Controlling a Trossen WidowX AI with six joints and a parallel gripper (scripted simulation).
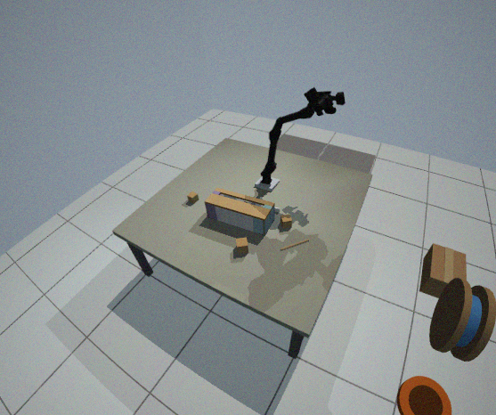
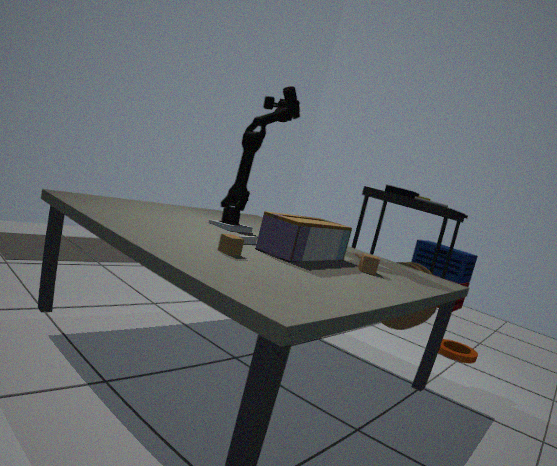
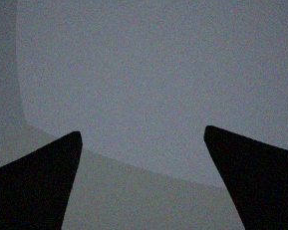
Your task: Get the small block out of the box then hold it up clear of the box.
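My gripper tip is 52 cm short of the box, 42 cm to the left of it and 55 cm above it. From my gripper tip the other things lie so: thin wooden stick (67 cm ahead, 7 cm to the right, 61 cm below); then small tan block (54 cm ahead, 40 cm to the right, 53 cm below).
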